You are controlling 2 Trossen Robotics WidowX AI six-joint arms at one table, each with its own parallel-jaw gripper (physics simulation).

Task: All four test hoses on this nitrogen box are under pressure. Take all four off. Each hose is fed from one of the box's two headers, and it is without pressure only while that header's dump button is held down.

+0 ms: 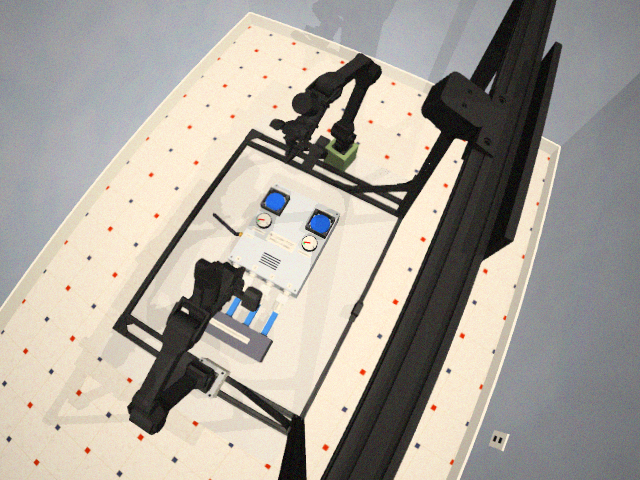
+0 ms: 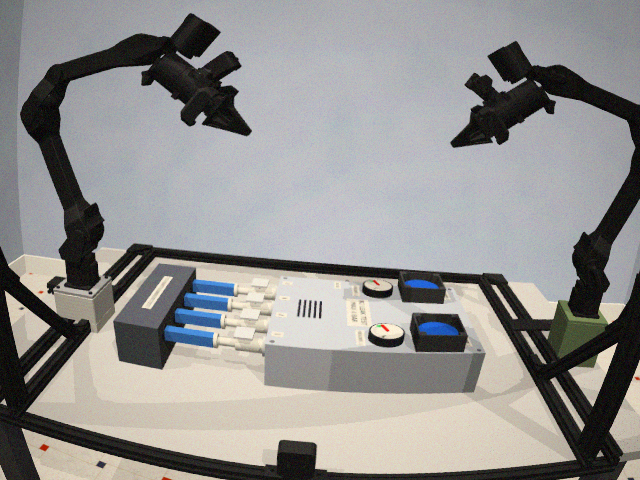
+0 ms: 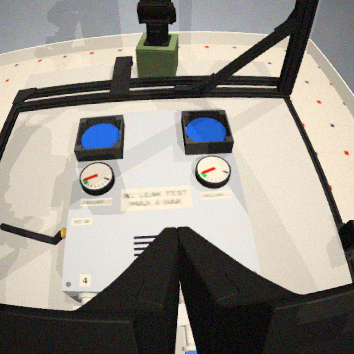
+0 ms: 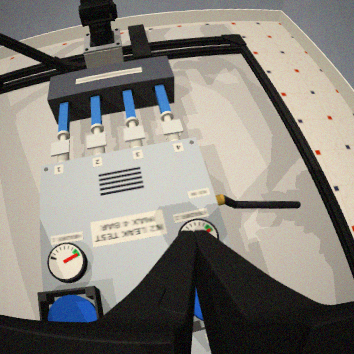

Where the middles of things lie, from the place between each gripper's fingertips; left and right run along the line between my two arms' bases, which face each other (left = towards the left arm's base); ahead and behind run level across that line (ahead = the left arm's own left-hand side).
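The dark manifold block (image 2: pixel 139 328) has my left hand 33 cm above it, and that hand is also 16 cm to the right of it and 1 cm short of it.
Counted from my right hand, the dark manifold block is 50 cm to the left, 34 cm below and 5 cm behind. Going by its middle, the block is nearer to my left hand than to my right hand.
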